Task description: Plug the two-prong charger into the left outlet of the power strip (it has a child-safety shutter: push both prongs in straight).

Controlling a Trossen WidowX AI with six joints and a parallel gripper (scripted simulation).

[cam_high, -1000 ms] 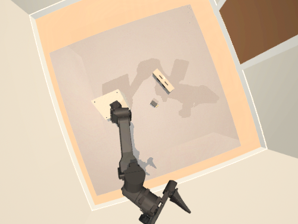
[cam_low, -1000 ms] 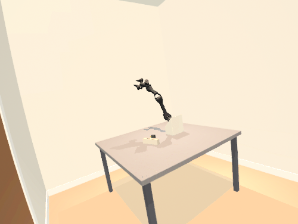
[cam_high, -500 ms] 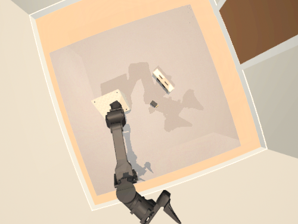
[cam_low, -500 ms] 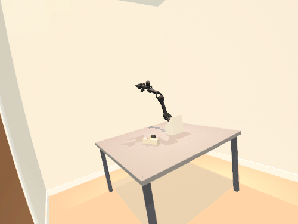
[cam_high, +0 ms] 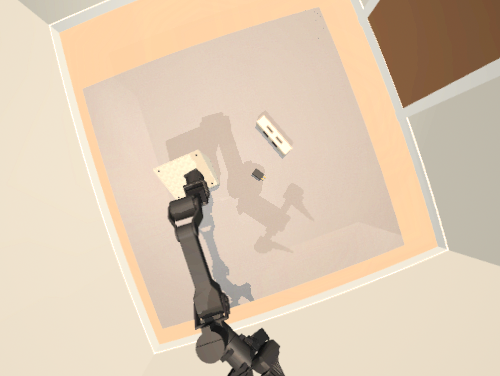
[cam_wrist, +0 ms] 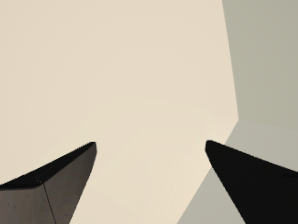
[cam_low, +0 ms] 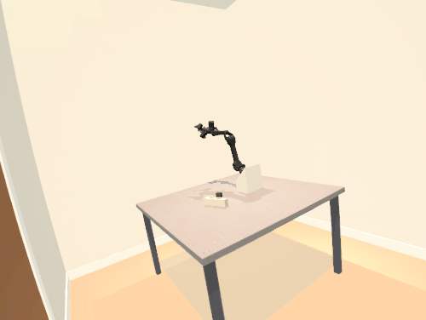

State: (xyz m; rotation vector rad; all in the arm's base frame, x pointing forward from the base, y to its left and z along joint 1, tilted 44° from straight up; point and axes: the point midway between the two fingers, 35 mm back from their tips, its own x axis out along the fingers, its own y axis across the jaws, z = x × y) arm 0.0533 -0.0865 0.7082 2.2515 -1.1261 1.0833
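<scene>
The dark charger lies 240 mm ahead of my gripper tip, 460 mm to the left of it and 600 mm below it.
</scene>
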